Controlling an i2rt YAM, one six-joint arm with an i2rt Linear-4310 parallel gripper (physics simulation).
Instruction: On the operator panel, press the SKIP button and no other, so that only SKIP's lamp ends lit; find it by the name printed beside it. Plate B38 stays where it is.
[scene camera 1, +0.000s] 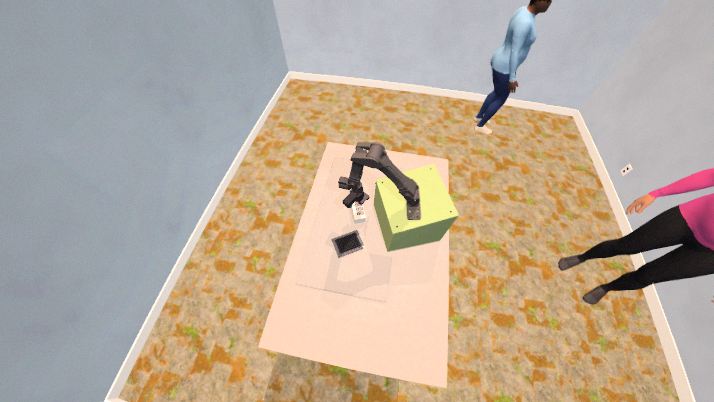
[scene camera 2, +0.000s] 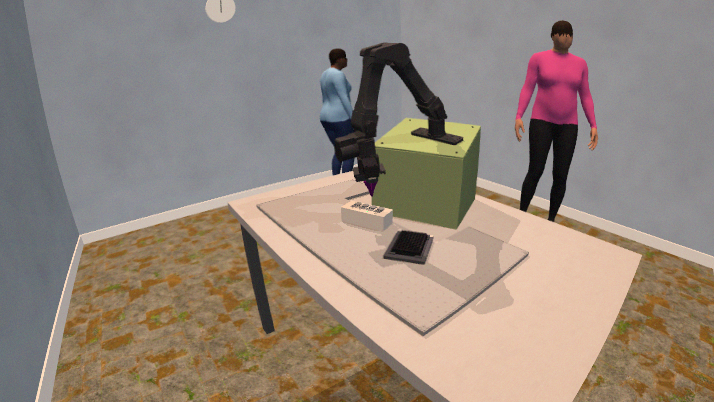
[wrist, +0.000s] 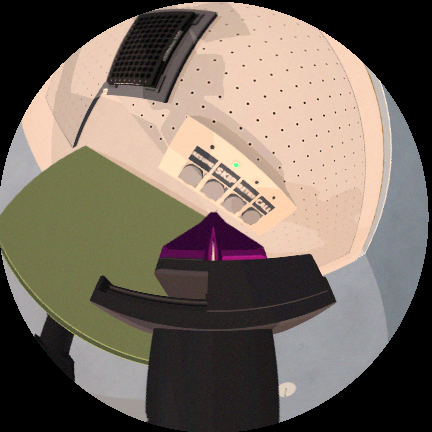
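Seen in the pictures: gripper, fingertip midpoint: (scene camera 1: 361, 204) (scene camera 2: 371, 195) (wrist: 212, 217); arm's base at its link origin: (scene camera 1: 413, 202) (scene camera 2: 436, 136) (wrist: 63, 316).
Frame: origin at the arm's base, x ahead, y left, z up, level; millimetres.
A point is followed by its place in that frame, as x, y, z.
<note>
The cream operator panel (scene camera 1: 359, 218) @[276, -6, -224] (scene camera 2: 365, 218) @[320, -60, -242] (wrist: 172, 159) @[260, -17, -221] stands on the perforated board. In the wrist view its round grey buttons lie in a row beside the names RESUME, SKIP, RETRY and CALL. The SKIP button (wrist: 213, 188) @[273, -71, -218] is second from the left there. The SKIP lamp (wrist: 236, 165) @[308, -65, -220] is lit green; the other three lamps are dark. My gripper (scene camera 2: 371, 194) @[269, -81, -181] (wrist: 212, 217) @[269, -81, -181] is shut and empty, its purple fingertips together above and beside the panel's button side, apart from the buttons. Plate B38 (scene camera 1: 348, 243) @[330, 148, -248] (scene camera 2: 411, 244) @[347, 155, -249] (wrist: 150, 50) @[330, 118, -248], black with many wells, lies flat in a grey holder beside the panel.
A green box (scene camera 1: 417, 200) @[-8, 27, 61] (scene camera 2: 420, 185) @[142, 32, -148] (wrist: 100, 240) @[154, -10, -145] bearing the arm's base stands close to the panel. The perforated board (scene camera 2: 425, 310) @[542, 351, -272] (wrist: 300, 90) @[439, -37, -274] lies on the pale table (scene camera 1: 350, 330) @[284, 599, -286] (scene camera 2: 550, 320) @[372, 614, -286]. Two people stand beyond the table.
</note>
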